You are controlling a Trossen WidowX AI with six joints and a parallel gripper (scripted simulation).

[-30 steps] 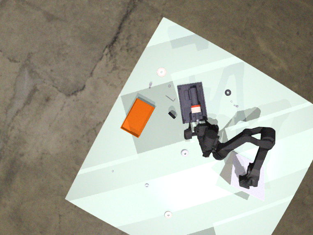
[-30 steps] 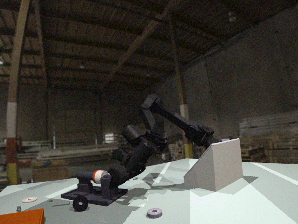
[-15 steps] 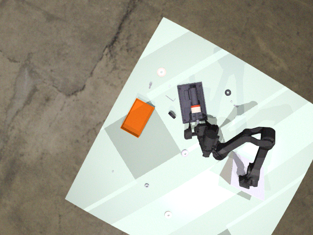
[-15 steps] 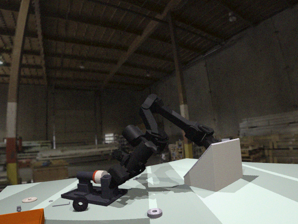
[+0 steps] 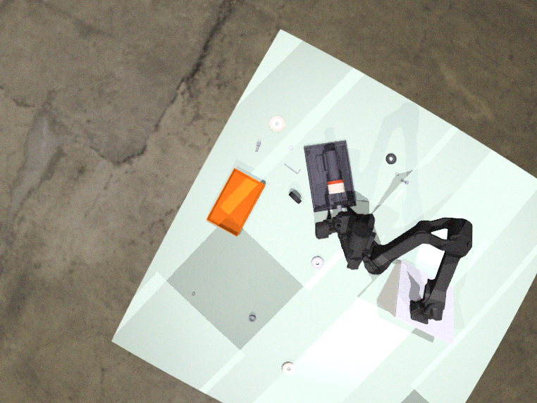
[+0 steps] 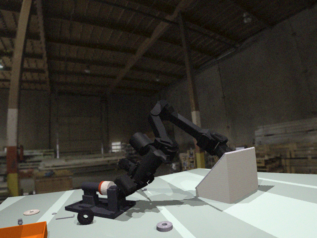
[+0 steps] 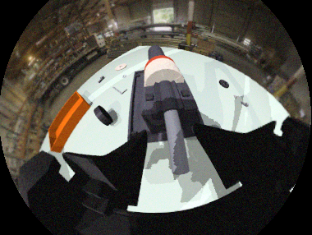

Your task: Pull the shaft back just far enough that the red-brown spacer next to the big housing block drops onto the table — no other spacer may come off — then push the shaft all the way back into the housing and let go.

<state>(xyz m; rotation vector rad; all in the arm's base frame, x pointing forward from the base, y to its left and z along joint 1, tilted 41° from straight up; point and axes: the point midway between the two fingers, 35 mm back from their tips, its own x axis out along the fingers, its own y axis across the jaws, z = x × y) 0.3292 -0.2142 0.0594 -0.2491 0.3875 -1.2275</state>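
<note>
Now: the grey shaft 20 mm ahead of my gripper tip, 40 mm to the right of it and 30 mm above it. From my gripper tip the other things lie so: cream spacer 30 mm ahead, 50 mm to the right, 20 mm above; black ring 140 mm ahead, 20 mm to the left, 30 mm below; red-brown spacer 40 mm ahead, 70 mm to the right, 20 mm above.
</note>
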